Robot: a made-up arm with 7 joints.
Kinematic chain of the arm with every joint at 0, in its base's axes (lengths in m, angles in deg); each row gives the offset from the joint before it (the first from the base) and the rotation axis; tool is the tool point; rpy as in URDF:
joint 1: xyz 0 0 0.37 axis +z
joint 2: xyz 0 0 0 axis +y
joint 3: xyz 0 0 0.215 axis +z
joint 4: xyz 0.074 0 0 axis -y
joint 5: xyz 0.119 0 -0.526 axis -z
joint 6: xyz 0 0 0 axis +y
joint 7: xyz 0.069 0 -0.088 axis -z
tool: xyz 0 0 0 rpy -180 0 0
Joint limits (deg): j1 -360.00..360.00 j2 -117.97..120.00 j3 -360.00..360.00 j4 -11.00..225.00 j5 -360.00..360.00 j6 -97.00..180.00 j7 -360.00..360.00
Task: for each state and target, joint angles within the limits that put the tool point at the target. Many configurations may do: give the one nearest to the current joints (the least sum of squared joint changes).
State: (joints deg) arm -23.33 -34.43 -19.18 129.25 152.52 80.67 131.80
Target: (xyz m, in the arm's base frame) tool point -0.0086 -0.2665 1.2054
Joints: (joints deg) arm -31.19 -9.54 -42.60 141.27 161.80 54.45 131.80
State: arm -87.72 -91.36 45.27 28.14 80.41 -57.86 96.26
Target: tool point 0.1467 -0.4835 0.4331
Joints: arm -106.41 -43.32 51.40 23.71 74.82 -31.23 96.26
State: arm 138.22 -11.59 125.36 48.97 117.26 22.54 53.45
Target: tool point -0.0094 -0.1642 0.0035
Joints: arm 145.93 6.99 132.72 0.05 133.27 -17.57 53.45
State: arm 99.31 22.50 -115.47 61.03 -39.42 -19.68 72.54
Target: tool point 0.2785 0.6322 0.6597
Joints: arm 139.84 32.67 -95.21 83.65 -40.65 -30.43 72.54
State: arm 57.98 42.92 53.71 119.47 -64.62 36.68 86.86
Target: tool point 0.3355 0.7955 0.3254
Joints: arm 45.43 64.98 39.81 128.77 -64.44 36.83 86.86
